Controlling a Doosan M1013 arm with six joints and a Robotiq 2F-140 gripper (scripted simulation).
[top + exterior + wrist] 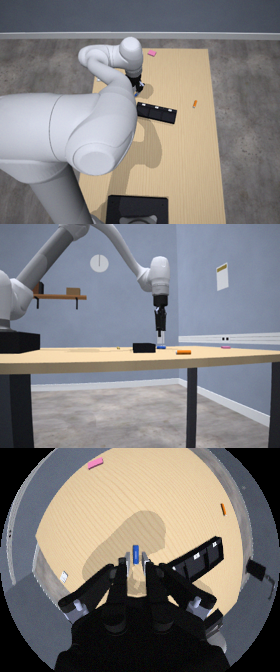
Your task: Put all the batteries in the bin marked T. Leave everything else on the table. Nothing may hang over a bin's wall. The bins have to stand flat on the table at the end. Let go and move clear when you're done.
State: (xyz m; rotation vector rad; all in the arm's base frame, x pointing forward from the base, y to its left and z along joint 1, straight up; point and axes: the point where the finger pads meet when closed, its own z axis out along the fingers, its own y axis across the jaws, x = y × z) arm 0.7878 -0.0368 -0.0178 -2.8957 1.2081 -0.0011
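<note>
Right now my hand is 5 cm above the blue battery. The rest, counted from my hand: small white piece (14 cm ahead, 24 cm to the left, 6 cm below); small brass piece (21 cm behind, 8 cm to the left, 6 cm below); black bin (15 cm behind, 11 cm to the right, 5 cm below).
</note>
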